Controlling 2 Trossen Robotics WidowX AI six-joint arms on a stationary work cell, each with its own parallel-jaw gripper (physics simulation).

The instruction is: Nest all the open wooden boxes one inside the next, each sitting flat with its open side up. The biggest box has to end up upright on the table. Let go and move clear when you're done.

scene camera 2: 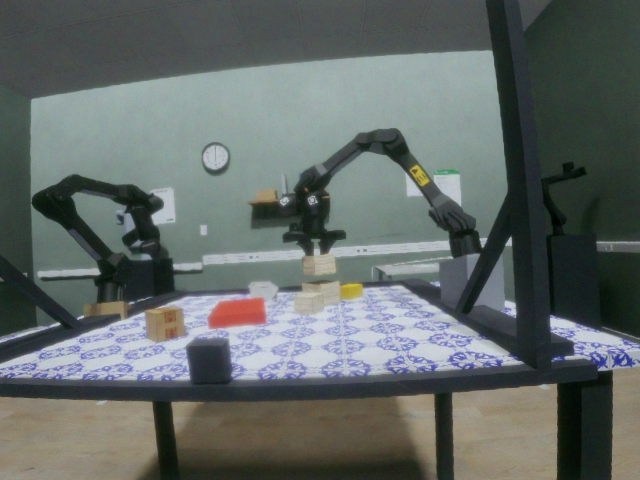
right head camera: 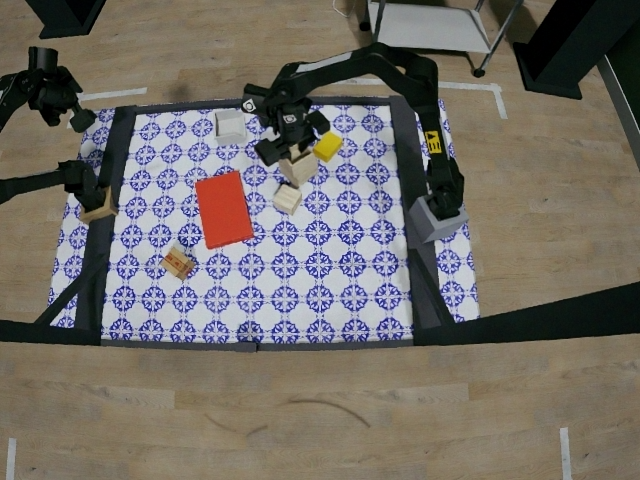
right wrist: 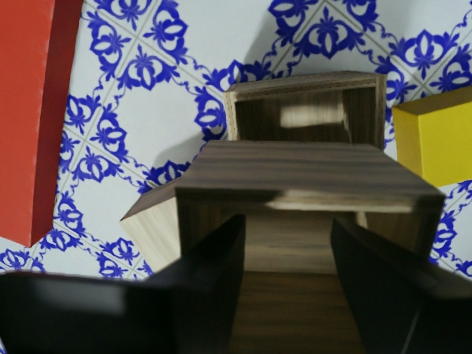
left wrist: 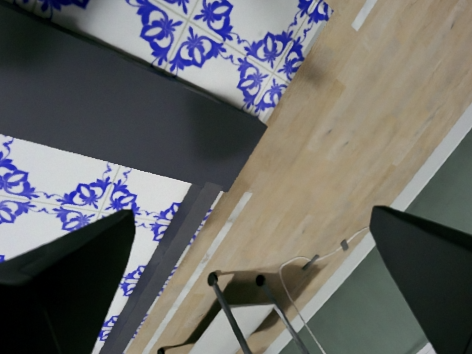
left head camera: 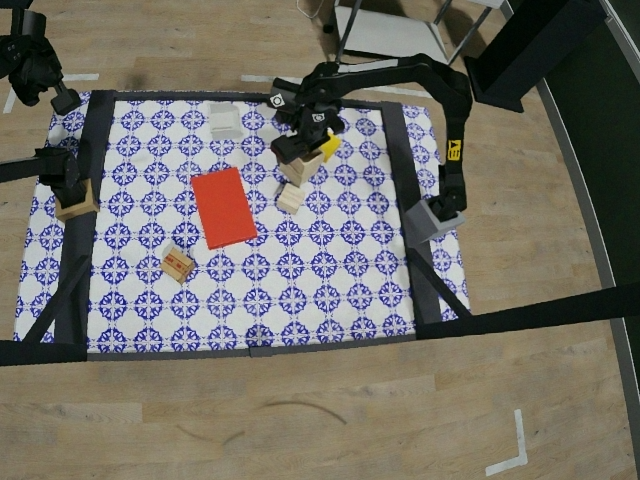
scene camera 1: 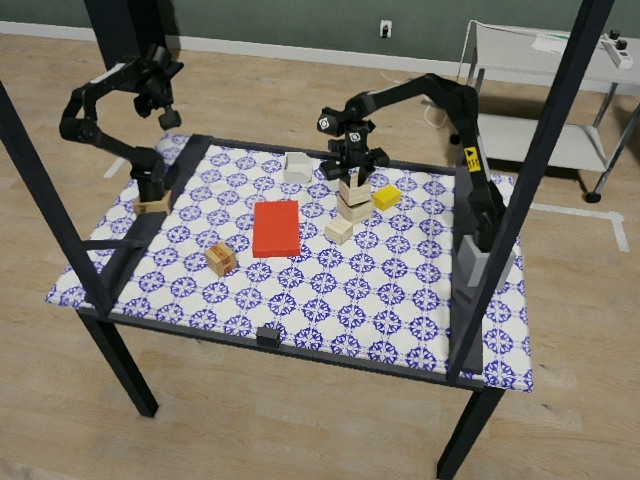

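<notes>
My right gripper (scene camera 1: 355,178) (scene camera 2: 316,250) (right wrist: 288,227) is shut on an open wooden box (scene camera 1: 355,194) (scene camera 2: 318,265) (right wrist: 310,167), held about level, open side up. A larger open wooden box (scene camera 1: 356,212) (scene camera 2: 331,292) (right wrist: 305,83) stands upright on the table, below the held box and partly hidden by it. A small pale wooden box (left head camera: 291,198) (right head camera: 287,198) (scene camera 1: 339,230) (scene camera 2: 308,303) (right wrist: 155,232) sits close beside the larger one; its upper face looks closed and its open side does not show. My left gripper (left wrist: 254,219) is open and empty, raised at the far left corner.
A yellow block (right head camera: 328,146) (scene camera 1: 386,197) (right wrist: 445,135) is close right of the larger box. A red slab (right head camera: 224,209) (scene camera 1: 276,228) lies left of the boxes. A white tray (right head camera: 230,127) is behind, and a taped carton (scene camera 1: 220,258) is front left. Dark frame posts edge the table.
</notes>
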